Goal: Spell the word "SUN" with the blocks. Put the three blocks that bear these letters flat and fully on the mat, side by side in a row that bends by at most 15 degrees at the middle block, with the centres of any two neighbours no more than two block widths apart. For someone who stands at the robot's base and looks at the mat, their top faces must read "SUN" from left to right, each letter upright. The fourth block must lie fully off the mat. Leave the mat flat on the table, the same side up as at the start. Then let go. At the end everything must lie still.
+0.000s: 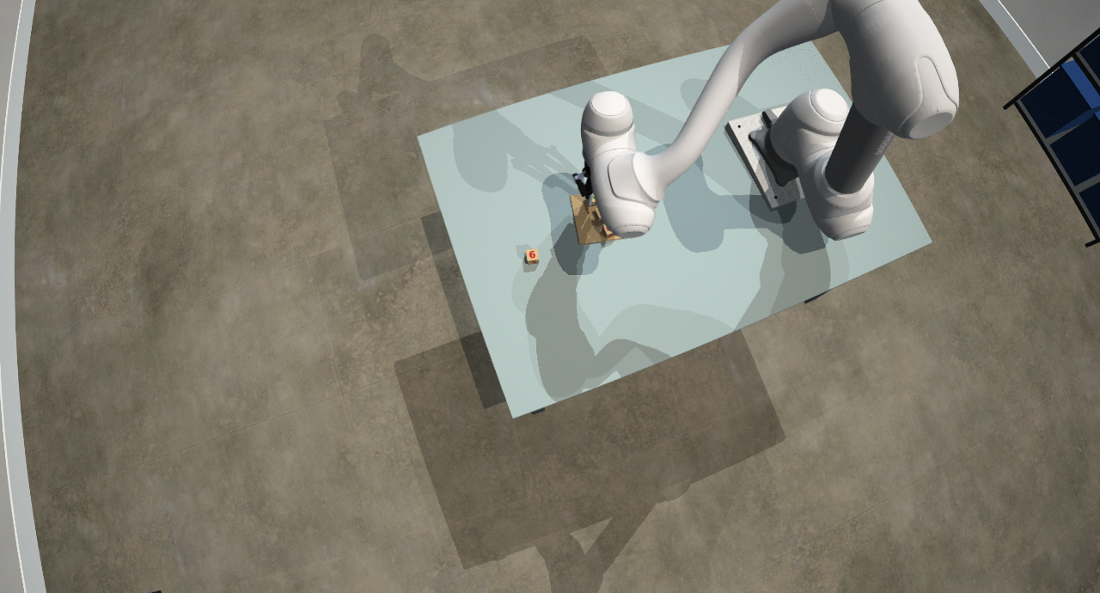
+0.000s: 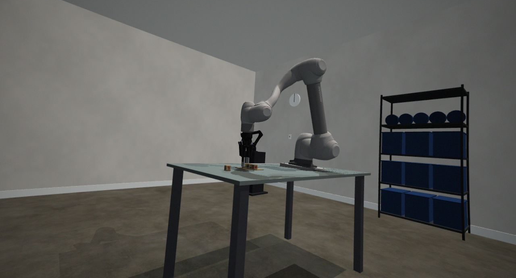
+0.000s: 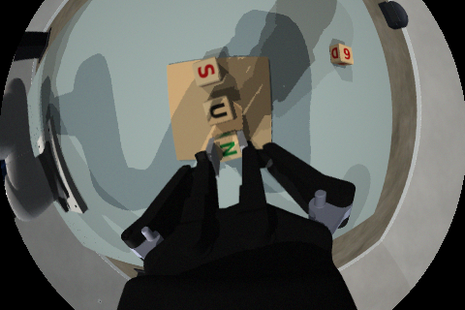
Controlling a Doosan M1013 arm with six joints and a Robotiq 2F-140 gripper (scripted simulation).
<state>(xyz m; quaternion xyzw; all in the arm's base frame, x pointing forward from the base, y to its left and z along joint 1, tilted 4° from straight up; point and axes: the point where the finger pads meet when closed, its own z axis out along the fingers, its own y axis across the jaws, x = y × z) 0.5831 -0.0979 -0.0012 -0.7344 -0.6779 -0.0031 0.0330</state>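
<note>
Now: the N block 20 mm below my hand. Also, from my hand: S block: 10 mm ahead, 100 mm to the left, 20 mm below; then mat: 50 mm to the left, 40 mm below; then 6 block: 220 mm ahead, 70 mm to the left, 30 mm below.
</note>
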